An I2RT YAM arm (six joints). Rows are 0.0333 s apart.
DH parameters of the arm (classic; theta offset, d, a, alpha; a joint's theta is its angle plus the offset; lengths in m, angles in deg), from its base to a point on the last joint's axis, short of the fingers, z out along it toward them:
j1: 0 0.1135 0.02 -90
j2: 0 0 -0.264 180
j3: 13.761 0 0.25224 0
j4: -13.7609 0 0.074 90
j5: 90 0 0 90
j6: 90 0.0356 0 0
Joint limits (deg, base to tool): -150..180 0..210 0..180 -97..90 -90..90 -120..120
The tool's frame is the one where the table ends.
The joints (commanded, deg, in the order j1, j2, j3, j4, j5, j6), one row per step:
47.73, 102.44, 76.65, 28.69, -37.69, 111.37
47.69, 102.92, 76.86, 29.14, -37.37, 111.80
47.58, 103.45, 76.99, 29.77, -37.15, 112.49
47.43, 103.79, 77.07, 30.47, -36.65, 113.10
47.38, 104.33, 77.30, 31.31, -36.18, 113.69
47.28, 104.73, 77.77, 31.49, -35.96, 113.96
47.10, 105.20, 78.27, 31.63, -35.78, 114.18
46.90, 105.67, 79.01, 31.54, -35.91, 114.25
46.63, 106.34, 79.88, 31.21, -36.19, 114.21
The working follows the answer.
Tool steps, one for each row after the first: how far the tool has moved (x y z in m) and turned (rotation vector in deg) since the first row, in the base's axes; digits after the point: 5 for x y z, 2 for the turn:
0.00170, 0.00119, -0.00132, 0.18, 0.32, -0.34
0.00380, 0.00211, -0.00318, 0.42, 0.86, -0.64
0.00580, 0.00226, -0.00387, 0.82, 1.19, -1.26
0.00776, 0.00349, -0.00484, 1.30, 1.45, -1.74
0.00971, 0.00433, -0.00455, 1.53, 1.56, -2.04
0.01230, 0.00497, -0.00467, 1.69, 1.67, -2.39
0.01498, 0.00569, -0.00377, 1.83, 1.61, -2.45
0.01857, 0.00668, -0.00401, 1.71, 1.64, -2.44

Tool pose at each row, in the base's axes (x y z in m, rotation vector in deg; rounded; the steps above come from the unrounded poses):
0.27017, 0.32959, 0.32390, -24.62, -115.12, -121.48
0.27187, 0.33078, 0.32258, -25.27, -114.81, -121.64
0.27397, 0.33170, 0.32072, -26.09, -114.30, -121.68
0.27598, 0.33185, 0.32003, -27.02, -113.78, -122.19
0.27793, 0.33308, 0.31906, -27.72, -113.18, -122.74
0.27989, 0.33391, 0.31935, -28.12, -112.91, -123.04
0.28247, 0.33455, 0.31923, -28.58, -112.72, -123.31
0.28515, 0.33528, 0.32013, -28.57, -112.61, -123.51
0.28874, 0.33626, 0.31989, -28.62, -112.73, -123.38

